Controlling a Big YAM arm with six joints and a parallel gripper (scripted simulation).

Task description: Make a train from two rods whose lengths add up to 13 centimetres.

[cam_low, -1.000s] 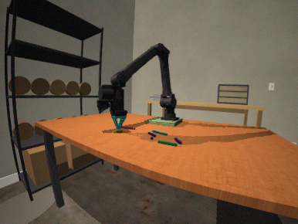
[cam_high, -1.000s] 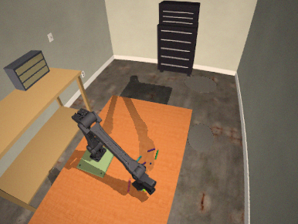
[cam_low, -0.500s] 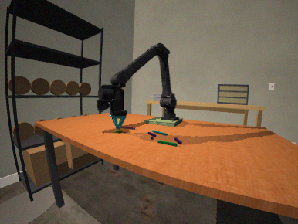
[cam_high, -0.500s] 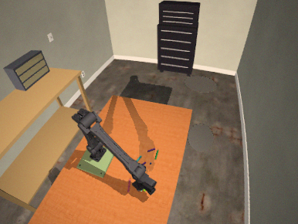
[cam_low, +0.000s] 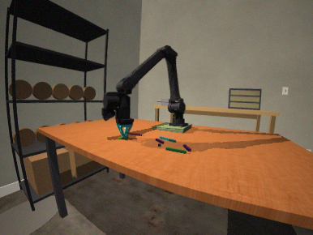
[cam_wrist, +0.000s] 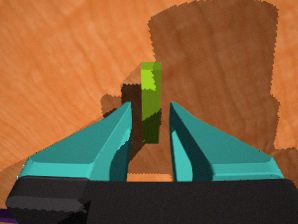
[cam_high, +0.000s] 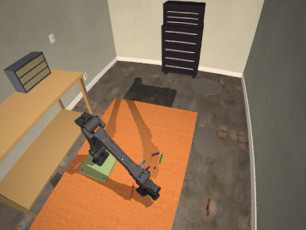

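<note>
The lime rod lies 1 cm below my hand. From my hand the other things lie so: tiny blue rod (19 cm to the left, 3 cm behind, 1 cm below); turquoise rod (17 cm to the left, 13 cm behind, 1 cm below); pink rod (9 cm behind, 2 cm to the right, 1 cm below).
</note>
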